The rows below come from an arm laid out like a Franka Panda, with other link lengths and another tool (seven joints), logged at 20 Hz.
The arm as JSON. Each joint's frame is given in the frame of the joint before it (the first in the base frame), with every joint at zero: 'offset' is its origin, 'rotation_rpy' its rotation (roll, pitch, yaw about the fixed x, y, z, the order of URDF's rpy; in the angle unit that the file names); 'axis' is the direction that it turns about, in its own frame. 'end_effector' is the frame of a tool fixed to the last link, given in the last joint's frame.
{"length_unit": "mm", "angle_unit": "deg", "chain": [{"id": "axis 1", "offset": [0.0, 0.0, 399.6], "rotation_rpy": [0.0, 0.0, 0.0], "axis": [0.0, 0.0, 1.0]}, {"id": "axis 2", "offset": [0.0, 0.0, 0.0], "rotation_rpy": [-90.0, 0.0, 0.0], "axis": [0.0, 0.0, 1.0]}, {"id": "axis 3", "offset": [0.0, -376.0, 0.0], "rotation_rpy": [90.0, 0.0, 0.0], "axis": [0.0, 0.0, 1.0]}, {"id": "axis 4", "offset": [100.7, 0.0, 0.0], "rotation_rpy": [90.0, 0.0, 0.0], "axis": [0.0, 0.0, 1.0]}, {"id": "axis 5", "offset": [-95.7, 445.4, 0.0], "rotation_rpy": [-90.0, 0.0, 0.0], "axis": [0.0, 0.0, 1.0]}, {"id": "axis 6", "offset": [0.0, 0.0, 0.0], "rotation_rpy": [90.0, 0.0, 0.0], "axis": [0.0, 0.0, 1.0]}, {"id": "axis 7", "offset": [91.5, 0.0, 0.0], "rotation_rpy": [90.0, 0.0, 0.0], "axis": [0.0, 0.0, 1.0]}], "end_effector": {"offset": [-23.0, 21.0, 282.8], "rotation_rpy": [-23.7, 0.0, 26.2]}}
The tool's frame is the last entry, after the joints.
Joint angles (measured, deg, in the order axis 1, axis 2, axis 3, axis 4, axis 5, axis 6, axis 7), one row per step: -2.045 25.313 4.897 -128.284 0.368 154.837 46.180; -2.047 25.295 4.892 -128.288 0.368 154.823 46.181; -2.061 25.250 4.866 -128.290 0.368 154.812 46.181; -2.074 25.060 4.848 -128.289 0.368 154.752 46.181; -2.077 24.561 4.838 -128.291 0.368 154.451 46.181; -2.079 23.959 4.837 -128.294 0.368 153.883 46.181; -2.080 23.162 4.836 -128.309 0.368 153.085 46.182; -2.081 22.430 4.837 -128.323 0.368 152.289 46.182; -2.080 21.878 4.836 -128.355 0.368 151.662 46.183; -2.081 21.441 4.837 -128.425 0.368 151.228 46.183; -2.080 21.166 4.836 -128.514 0.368 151.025 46.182; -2.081 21.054 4.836 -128.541 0.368 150.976 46.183; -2.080 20.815 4.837 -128.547 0.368 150.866 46.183; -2.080 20.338 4.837 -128.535 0.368 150.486 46.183; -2.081 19.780 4.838 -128.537 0.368 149.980 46.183; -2.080 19.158 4.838 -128.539 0.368 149.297 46.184
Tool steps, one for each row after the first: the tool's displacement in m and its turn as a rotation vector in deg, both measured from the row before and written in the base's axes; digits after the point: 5 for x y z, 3 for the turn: 0.00000 -0.00009 0.00015 -0.003 0.000 -0.007; 0.00021 -0.00047 0.00043 -0.013 -0.032 -0.037; 0.00086 -0.00040 0.00192 -0.017 -0.131 -0.027; 0.00142 -0.00030 0.00486 -0.033 -0.196 0.000; 0.00065 -0.00023 0.00563 -0.042 -0.031 0.019; 0.00042 -0.00029 0.00734 -0.058 0.016 0.027; -0.00002 -0.00025 0.00667 -0.055 0.077 0.029; -0.00043 -0.00020 0.00486 -0.044 0.107 0.022; -0.00055 -0.00016 0.00363 -0.034 0.067 0.017; -0.00050 -0.00011 0.00207 -0.022 0.017 0.011; 0.00006 -0.00005 0.00094 -0.007 -0.036 0.000; 0.00065 -0.00004 0.00234 -0.013 -0.123 0.006; 0.00073 -0.00014 0.00464 -0.031 -0.109 0.012; 0.00034 -0.00018 0.00526 -0.039 -0.050 0.016; -0.00026 -0.00020 0.00572 -0.048 0.063 0.022
